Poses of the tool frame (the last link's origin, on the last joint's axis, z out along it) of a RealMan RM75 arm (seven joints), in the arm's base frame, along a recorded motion.
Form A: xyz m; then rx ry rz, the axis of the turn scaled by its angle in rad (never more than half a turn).
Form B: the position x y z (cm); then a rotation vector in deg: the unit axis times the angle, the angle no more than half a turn. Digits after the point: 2 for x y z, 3 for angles.
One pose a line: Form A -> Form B
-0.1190, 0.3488, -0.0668, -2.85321, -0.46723, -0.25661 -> -11.90, 34.88, -6.68, -163.477, -26.770, -14.703
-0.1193, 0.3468, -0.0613, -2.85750, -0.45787, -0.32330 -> -11.93, 34.68, -6.13, -163.723, -26.234, -18.524
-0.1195, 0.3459, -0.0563, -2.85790, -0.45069, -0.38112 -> -11.95, 34.59, -5.63, -163.746, -25.823, -21.837
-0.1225, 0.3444, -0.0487, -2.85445, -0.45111, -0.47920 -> -12.25, 34.44, -4.87, -163.548, -25.847, -27.456
